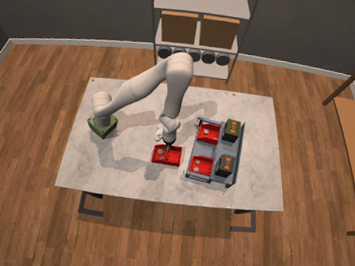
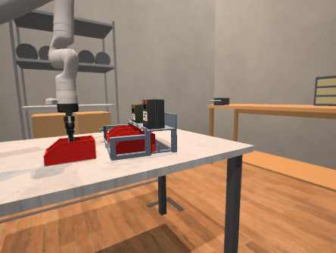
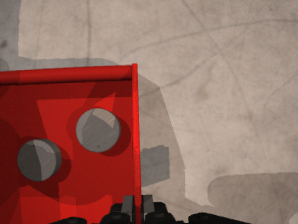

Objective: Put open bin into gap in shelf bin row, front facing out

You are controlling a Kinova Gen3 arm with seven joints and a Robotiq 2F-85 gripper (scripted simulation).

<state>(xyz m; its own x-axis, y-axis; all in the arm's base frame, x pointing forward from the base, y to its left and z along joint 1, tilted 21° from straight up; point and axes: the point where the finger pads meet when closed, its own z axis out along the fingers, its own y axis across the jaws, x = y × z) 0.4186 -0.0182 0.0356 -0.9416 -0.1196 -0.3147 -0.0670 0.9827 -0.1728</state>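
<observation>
My hand is 8 cm to the left of the grey round part, 6 cm above it and 2 cm past it. The rest, counted from my hand: black tool case: 33 cm ahead, 9 cm above, 8 cm to the right; then grey shelf: 27 cm ahead, 4 cm to the left.
</observation>
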